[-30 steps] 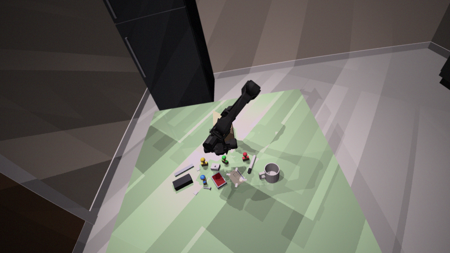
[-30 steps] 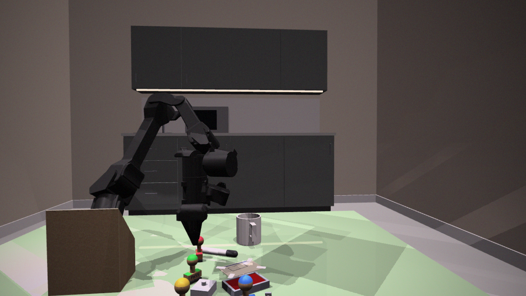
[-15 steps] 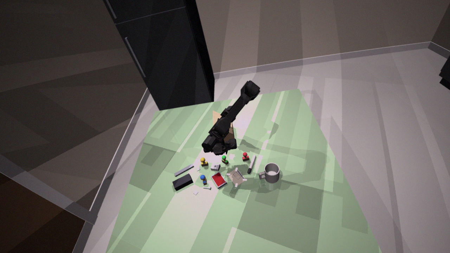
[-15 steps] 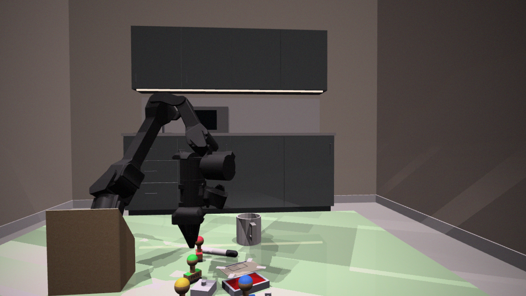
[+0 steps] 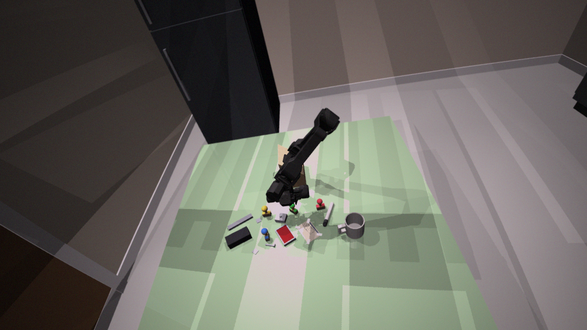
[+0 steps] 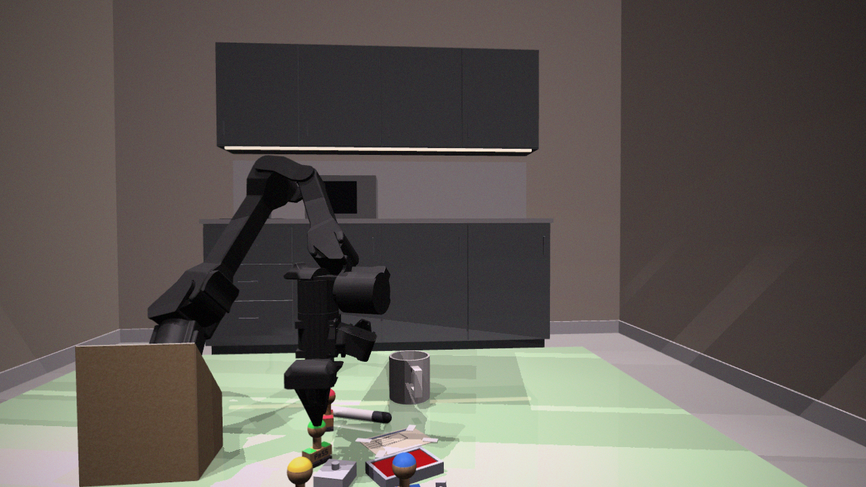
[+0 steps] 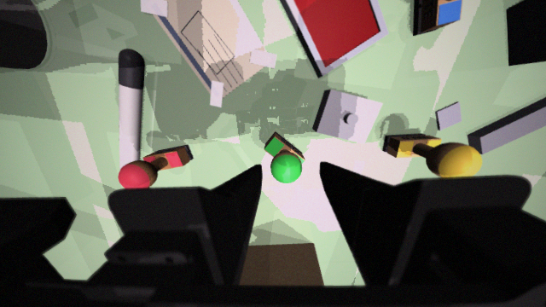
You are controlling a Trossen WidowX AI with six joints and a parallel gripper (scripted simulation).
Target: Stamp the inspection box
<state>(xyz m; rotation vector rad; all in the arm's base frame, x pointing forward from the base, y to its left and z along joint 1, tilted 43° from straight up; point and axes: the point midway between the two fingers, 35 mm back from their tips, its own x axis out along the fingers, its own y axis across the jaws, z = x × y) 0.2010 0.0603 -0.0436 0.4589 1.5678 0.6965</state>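
Right now the green-knobbed PASS stamp is 40 mm below my gripper tip and 10 mm behind it. The rest, counted from my gripper tip: grey block (60 mm to the right, 50 mm below, 30 mm ahead); then red ink pad (120 mm ahead, 60 mm below, 30 mm to the right); then yellow stamp (130 mm to the right, 40 mm below, 10 mm ahead).
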